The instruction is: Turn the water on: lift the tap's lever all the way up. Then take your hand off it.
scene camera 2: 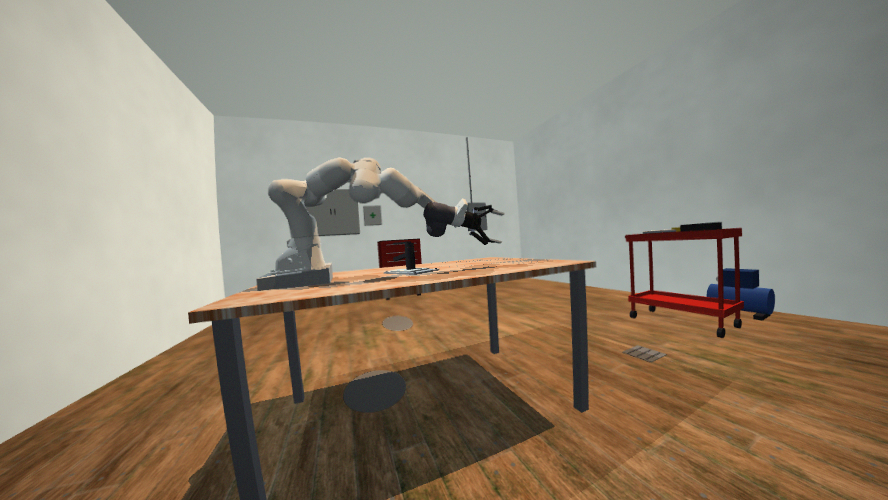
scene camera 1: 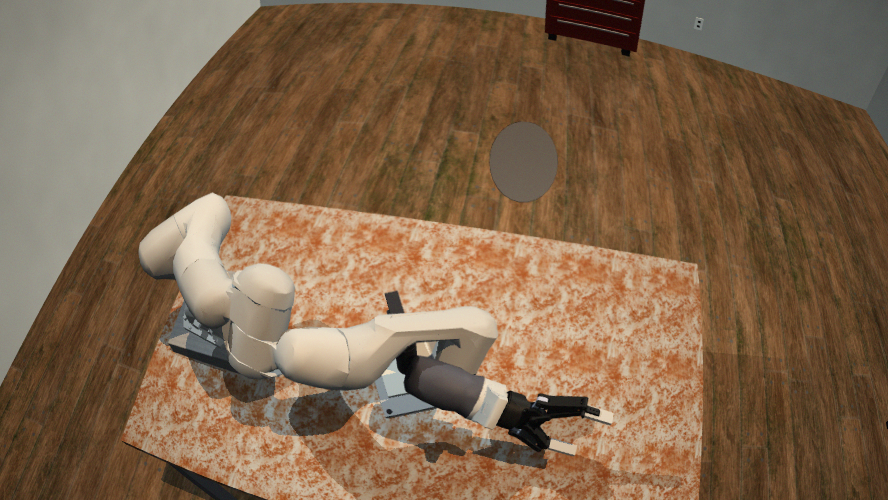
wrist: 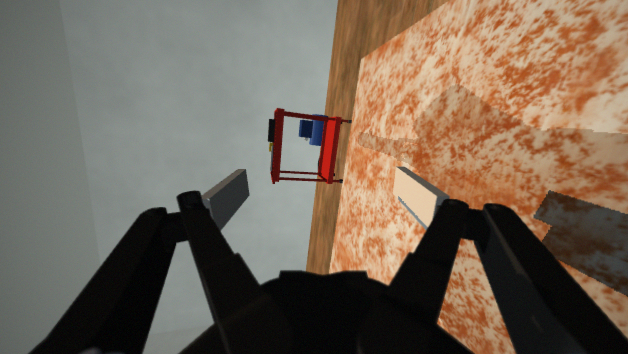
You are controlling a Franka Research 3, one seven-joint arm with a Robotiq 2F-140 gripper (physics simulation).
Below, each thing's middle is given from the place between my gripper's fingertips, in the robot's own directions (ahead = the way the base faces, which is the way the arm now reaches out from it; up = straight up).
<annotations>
My gripper is now 43 cm past the pale plate [scene camera 1: 404, 404], 20 cm to the right of it and 18 cm above it.
</annotations>
